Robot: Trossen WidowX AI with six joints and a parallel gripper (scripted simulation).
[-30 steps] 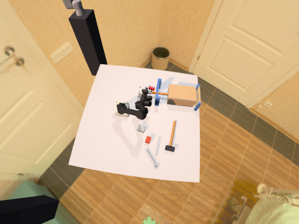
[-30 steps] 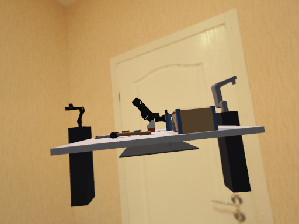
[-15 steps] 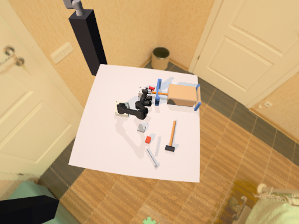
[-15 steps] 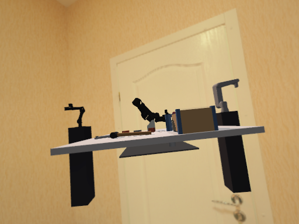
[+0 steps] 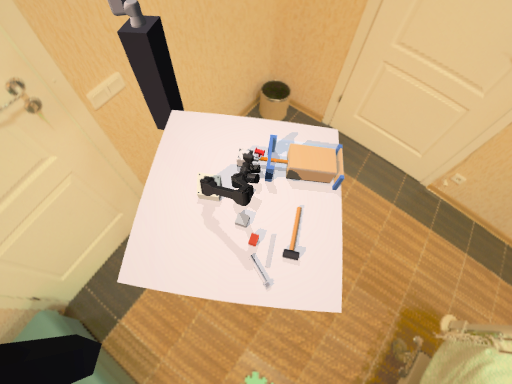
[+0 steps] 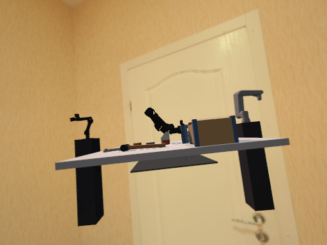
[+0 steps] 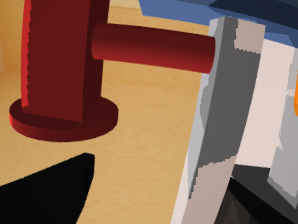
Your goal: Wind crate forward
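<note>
Right now my gripper tip is 1 cm short of the winch handle and 1 cm above it. From my gripper tip the other things lie so: red knob 5 cm ahead, 1 cm to the right, 2 cm above; then blue frame 11 cm ahead, 2 cm to the left, 2 cm below; then white winch 7 cm behind, 10 cm below.
</note>
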